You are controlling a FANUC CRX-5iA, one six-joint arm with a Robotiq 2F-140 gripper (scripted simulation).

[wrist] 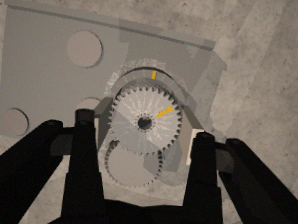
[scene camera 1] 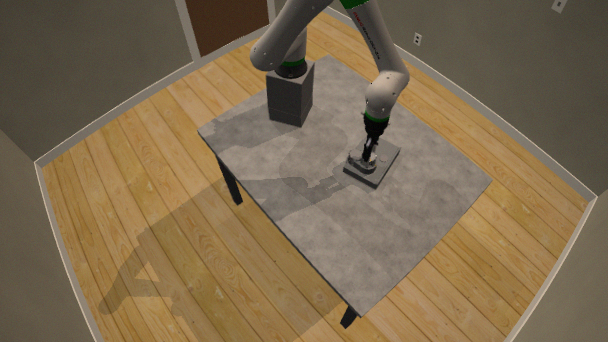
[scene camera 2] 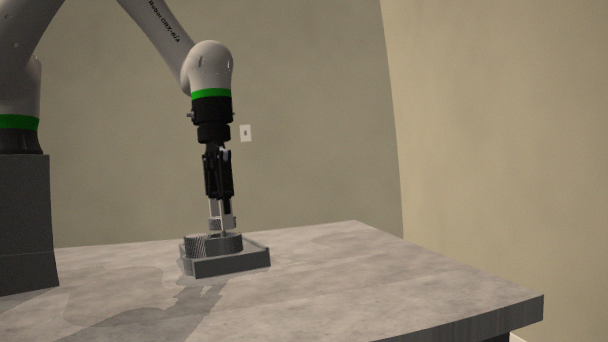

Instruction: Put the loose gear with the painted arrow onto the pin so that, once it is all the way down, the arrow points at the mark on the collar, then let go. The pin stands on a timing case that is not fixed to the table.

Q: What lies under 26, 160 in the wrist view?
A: My gripper.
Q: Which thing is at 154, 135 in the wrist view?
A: A loose gear.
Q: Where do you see a grey timing case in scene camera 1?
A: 371, 176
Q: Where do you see a grey timing case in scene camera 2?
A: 204, 255
